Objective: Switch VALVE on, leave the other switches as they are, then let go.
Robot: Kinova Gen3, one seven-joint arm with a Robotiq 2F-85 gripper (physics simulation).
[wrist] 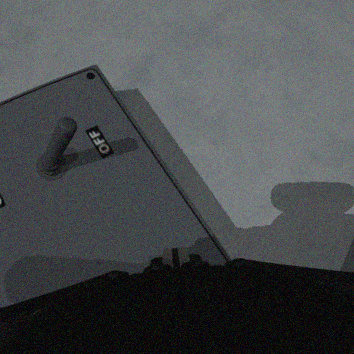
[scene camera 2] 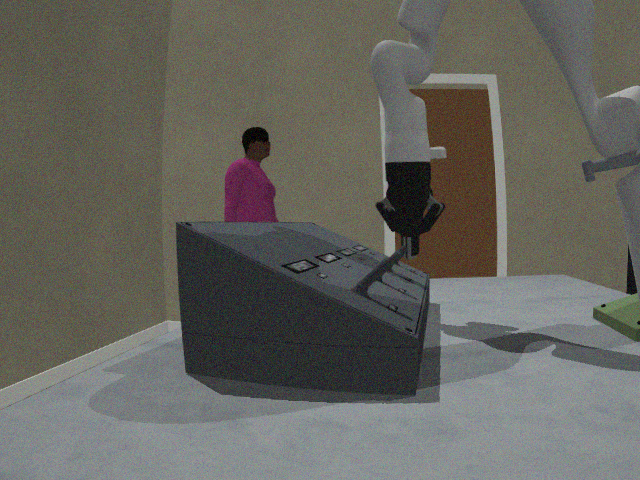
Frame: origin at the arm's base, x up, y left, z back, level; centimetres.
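Where they show: gripper, between the fingertips: (wrist: 175, 263) (scene camera 2: 410, 258).
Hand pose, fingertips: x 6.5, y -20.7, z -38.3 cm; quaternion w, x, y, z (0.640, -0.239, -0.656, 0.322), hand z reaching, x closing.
Observation:
Each offset is from my fingertips to the top centre of the thing. "spot": to the spot under its first point.
A dark grey sloped switch panel (scene camera 2: 289, 320) (wrist: 125, 210) stands on the table. The VALVE name does not show legibly in either view. A grey lever @(dx +2.2, dy -10.5, dz +1.1 cm) (wrist: 62, 139) stands out near the panel's corner in the wrist view, beside an OFF label @(spot: dx -3.3, dy -9.7, dz +2.9 cm) (wrist: 100, 142); its name is outside that view. In scene camera 2, a long lever @(dx +2.2, dy +23.8, dz -9.9 cm) (scene camera 2: 379, 271) rises from the panel's near side, its tip overlapping the fingertips. My gripper (scene camera 2: 409, 248) (wrist: 175, 263) is shut and empty, pointing down above the panel's lower part. Whether it touches a lever cannot be told; its body hides part of the panel.
Several small framed windows, including one nearest the camera (scene camera 2: 301, 266), line the panel's slope. A person in a pink top (scene camera 2: 249, 191) stands behind it. A green base plate (scene camera 2: 617, 315) is at the right. The arm (scene camera 2: 405, 124) comes down from above; a brown door (scene camera 2: 460, 206) is behind.

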